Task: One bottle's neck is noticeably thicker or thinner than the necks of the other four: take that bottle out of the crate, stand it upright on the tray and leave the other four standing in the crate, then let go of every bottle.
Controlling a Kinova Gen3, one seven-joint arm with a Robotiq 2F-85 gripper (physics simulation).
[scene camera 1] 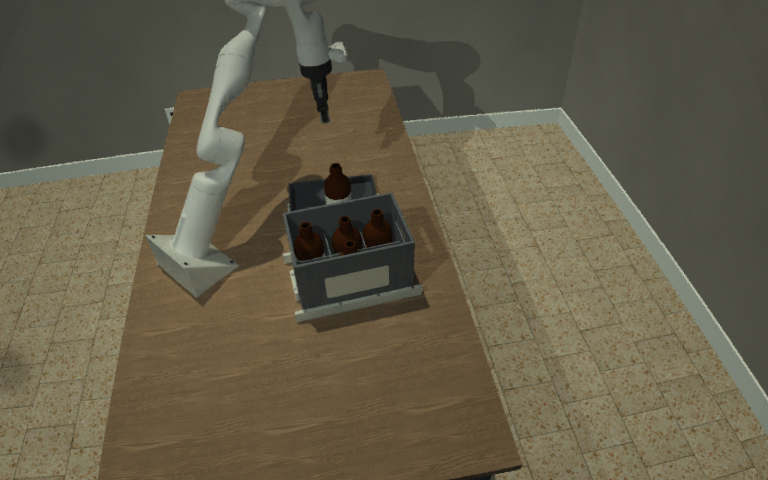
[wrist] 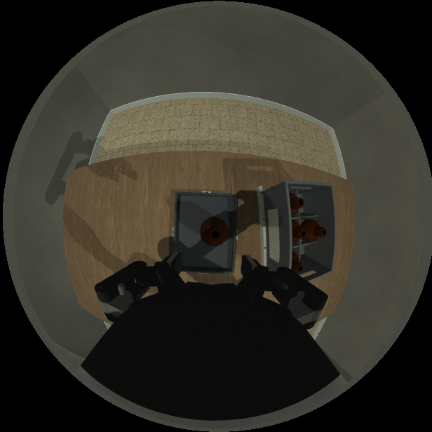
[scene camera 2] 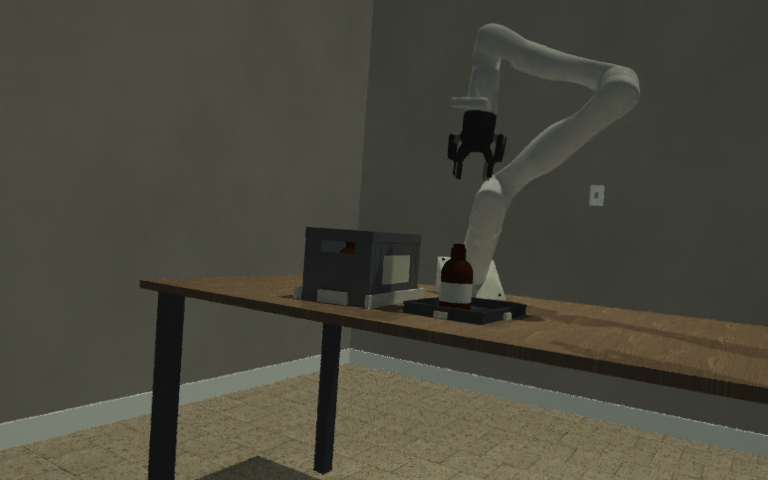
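Seen in the pictures: gripper, fingertip midpoint: (scene camera 1: 324, 115) (scene camera 2: 471, 179); arm's base, link origin: (scene camera 1: 189, 249).
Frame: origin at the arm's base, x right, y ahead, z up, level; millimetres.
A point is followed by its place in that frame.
A brown bottle (scene camera 1: 337, 185) {x -150, y 395, z 52 mm} (scene camera 2: 456, 271) {x -194, y 426, z 36 mm} (wrist: 214, 231) with a white label stands upright on the dark tray (scene camera 1: 307, 195) {x -251, y 301, z -57 mm} (scene camera 2: 481, 318) {x -302, y 499, z -49 mm} (wrist: 197, 205). My gripper (scene camera 1: 324, 120) {x -189, y 378, z 249 mm} (scene camera 2: 472, 176) {x -189, y 378, z 249 mm} (wrist: 211, 261) is open and empty, well above the tray and apart from the bottle. The grey crate (scene camera 1: 311, 285) {x 193, y 323, z 44 mm} (scene camera 2: 339, 274) {x 51, y 545, z 7 mm} (wrist: 280, 200) holds several brown bottles: a left one (scene camera 1: 308, 246) {x 80, y 318, z 57 mm}, a middle one (scene camera 1: 345, 234) {x 60, y 408, z 67 mm}, a right one (scene camera 1: 377, 230) {x 49, y 486, z 62 mm} and a near one (scene camera 1: 350, 246) {x 135, y 418, z 100 mm}, mostly hidden by the crate wall. They look upright. Small differences in neck thickness are hard to judge here.
The crate stands right beside the tray, with pale strips (scene camera 1: 359, 304) {x 187, y 428, z -46 mm} (scene camera 2: 393, 298) {x -23, y 425, z -47 mm} along its foot. The arm's base (scene camera 1: 195, 271) {x 95, y 35, z 17 mm} stands on the wooden table (scene camera 1: 294, 396) {x 412, y 272, z -62 mm} (scene camera 2: 651, 345) {x -609, y 409, z -62 mm} (wrist: 130, 200), to the left of the crate in the first scene view.
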